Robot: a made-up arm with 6 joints. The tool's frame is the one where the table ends. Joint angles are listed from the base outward.
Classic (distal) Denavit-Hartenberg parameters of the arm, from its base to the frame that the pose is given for. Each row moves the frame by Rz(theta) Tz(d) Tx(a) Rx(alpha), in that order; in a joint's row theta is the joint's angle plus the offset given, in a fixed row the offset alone. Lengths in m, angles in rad.
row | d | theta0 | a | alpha
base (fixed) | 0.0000 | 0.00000 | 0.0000 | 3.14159
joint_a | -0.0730 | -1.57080 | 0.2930 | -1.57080
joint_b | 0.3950 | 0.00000 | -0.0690 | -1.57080
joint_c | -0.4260 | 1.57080 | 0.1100 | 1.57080
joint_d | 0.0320 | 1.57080 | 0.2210 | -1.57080
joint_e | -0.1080 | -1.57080 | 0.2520 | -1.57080
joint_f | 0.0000 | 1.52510 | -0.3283 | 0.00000
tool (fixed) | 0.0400 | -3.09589 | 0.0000 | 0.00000
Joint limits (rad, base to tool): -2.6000..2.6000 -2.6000..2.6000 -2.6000..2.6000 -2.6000..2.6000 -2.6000..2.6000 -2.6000..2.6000
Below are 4 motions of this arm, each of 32 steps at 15 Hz.
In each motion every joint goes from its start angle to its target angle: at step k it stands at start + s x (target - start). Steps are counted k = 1, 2, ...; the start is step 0. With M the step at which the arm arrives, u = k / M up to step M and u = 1 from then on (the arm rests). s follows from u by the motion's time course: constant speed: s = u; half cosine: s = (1 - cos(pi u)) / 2; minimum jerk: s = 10 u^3 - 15 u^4 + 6 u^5.
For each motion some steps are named. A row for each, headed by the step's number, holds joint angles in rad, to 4 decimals.
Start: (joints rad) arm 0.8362 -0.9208 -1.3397 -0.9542 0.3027 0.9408
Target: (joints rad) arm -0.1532 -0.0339 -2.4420 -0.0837 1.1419 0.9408
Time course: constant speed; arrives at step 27
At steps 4, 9, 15, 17, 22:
4: 0.6896 -0.7894 -1.5030 -0.8252 0.4270 0.9408
9: 0.5064 -0.6252 -1.7071 -0.6640 0.5824 0.9408
15: 0.2865 -0.4281 -1.9521 -0.4706 0.7689 0.9408
17: 0.2132 -0.3624 -2.0337 -0.4061 0.8311 0.9408
22: 0.0300 -0.1981 -2.2379 -0.2449 0.9865 0.9408

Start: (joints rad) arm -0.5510 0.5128 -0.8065 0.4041 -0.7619 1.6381
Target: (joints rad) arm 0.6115 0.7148 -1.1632 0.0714 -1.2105 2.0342
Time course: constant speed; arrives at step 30
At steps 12, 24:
12: -0.0860 0.5936 -0.9492 0.2710 -0.9413 1.7965
24: 0.3790 0.6744 -1.0919 0.1379 -1.1208 1.9550

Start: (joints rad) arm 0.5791 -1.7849 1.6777 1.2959 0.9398 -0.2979
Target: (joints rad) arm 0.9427 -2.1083 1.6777 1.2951 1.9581 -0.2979
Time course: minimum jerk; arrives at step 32
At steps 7, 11, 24, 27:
7: 0.6058 -1.8086 1.6777 1.2958 1.0145 -0.2979
11: 0.6611 -1.8578 1.6777 1.2957 1.1695 -0.2979
24: 0.9051 -2.0748 1.6777 1.2952 1.8527 -0.2979
27: 0.9319 -2.0987 1.6777 1.2951 1.9278 -0.2979

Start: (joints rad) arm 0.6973 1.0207 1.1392 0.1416 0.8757 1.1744
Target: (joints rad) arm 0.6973 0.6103 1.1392 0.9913 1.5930 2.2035
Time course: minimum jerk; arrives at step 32
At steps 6, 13, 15, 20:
6: 0.6973 1.0007 1.1392 0.1830 0.9107 1.2246
13: 0.6973 0.8860 1.1392 0.4206 1.1112 1.5122
15: 0.6973 0.8395 1.1392 0.5168 1.1924 1.6288
20: 0.6973 0.7232 1.1392 0.7575 1.3956 1.9203

